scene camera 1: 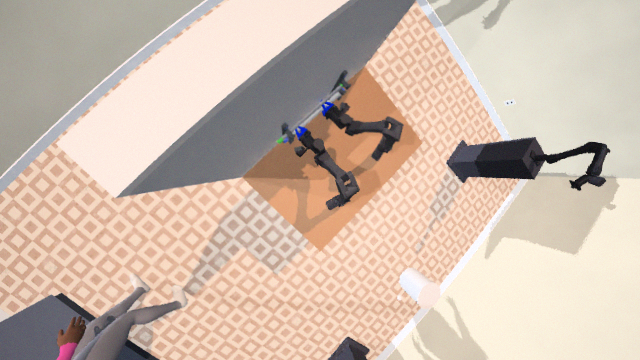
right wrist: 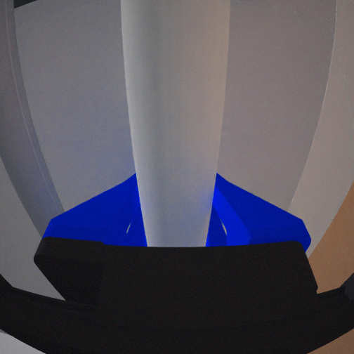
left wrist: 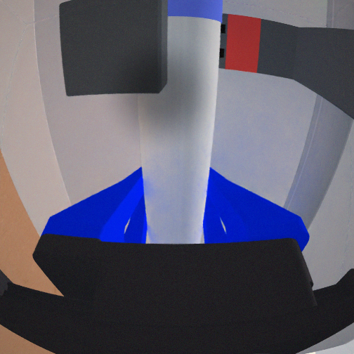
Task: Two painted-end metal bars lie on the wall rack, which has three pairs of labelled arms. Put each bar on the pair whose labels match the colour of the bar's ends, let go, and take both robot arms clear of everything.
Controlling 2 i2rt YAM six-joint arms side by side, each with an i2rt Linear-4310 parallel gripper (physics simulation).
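Places are measured from the left arm's base along level axes (x ahead, y right, z down), in centimetres.
Pixels of known places: right gripper, fingertip midpoint: [scene camera 1: 320, 101]; left arm's base at its link origin: [scene camera 1: 338, 199]; right arm's base at its link origin: [scene camera 1: 380, 148].
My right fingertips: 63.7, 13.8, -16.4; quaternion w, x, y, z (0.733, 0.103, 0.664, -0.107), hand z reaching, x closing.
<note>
Ahead of a thing's pixels: the offset from my right fingertips to its top centre, as dx, dy, dz. "spot": to the spot under its first point. Level surfaces: height alone.
A blue-ended grey bar @[-5.4, -7.2, -1.9] [scene camera 1: 313, 117] [left wrist: 180, 125] [right wrist: 175, 100] runs along the wall rack @[+0.5, +11.9, -19.7] [scene camera 1: 343, 77] [left wrist: 280, 50]. In the left wrist view, its blue end crosses a dark rack arm between the arm's block-shaped tip and a red label [left wrist: 243, 44]. My left gripper [scene camera 1: 300, 132] [left wrist: 174, 173] is shut on this bar, inward of that rack arm. My right gripper [scene camera 1: 327, 108] [right wrist: 176, 174] is shut on the same bar farther along. A green end @[spot: -11.9, -32.2, -8.2] [scene camera 1: 281, 140] shows at the rack's lower left in scene camera 1; most of that bar is hidden or hard to make out.
The tall grey wall [scene camera 1: 240, 105] stands behind the rack. Both arms reach over an orange-brown mat @[dz +16.4] [scene camera 1: 320, 235]. A dark pedestal [scene camera 1: 500, 157] with another arm stands at the right. A white cylinder [scene camera 1: 419, 287] stands lower right, and a seated person's legs [scene camera 1: 145, 315] show lower left.
</note>
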